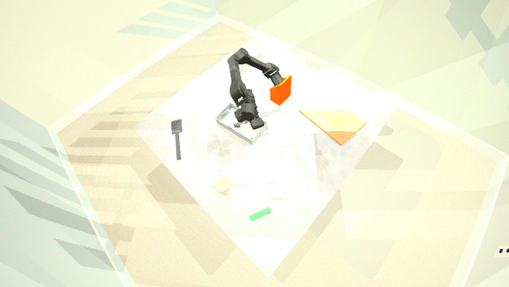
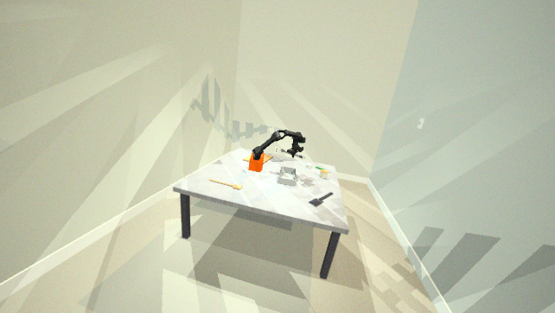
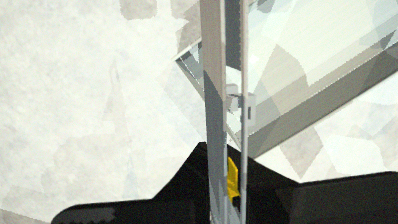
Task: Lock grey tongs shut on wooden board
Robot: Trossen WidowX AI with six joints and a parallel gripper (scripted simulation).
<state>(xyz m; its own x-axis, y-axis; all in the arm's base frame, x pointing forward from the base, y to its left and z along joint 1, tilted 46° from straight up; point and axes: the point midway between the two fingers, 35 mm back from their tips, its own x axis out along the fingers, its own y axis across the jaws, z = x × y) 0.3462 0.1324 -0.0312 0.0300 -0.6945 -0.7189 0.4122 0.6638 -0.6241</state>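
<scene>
Now: the wooden board 43 cm behind my gripper tip, 24 cm to the left of it and 16 cm below it. Also, from my gripper tip: yellow mark 4 cm above, 1 cm to the right; roasting tin 15 cm to the right, 14 cm below, 1 cm behind; dark spatula 42 cm to the right, 33 cm ahead, 17 cm below.
</scene>
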